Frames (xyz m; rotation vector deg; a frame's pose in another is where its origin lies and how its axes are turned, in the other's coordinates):
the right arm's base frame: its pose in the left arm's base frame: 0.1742 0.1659 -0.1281 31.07 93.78 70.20
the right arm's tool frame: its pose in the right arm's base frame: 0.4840 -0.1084 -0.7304 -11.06 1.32 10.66
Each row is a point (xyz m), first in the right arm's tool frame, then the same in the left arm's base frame.
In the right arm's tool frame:
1: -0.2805 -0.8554 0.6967
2: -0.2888 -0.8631 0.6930
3: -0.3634 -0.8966 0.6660
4: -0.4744 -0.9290 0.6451
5: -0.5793 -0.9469 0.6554
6: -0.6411 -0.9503 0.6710
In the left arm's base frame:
1: 0.2960 0.1872 -1.0557
2: 0.2990 0.1772 -1.0614
3: 0.3219 0.0958 -1.0778
4: 0.3670 -0.0126 -1.0826
5: 0.4311 -0.0972 -1.0701
6: 0.4748 -0.1410 -1.0544

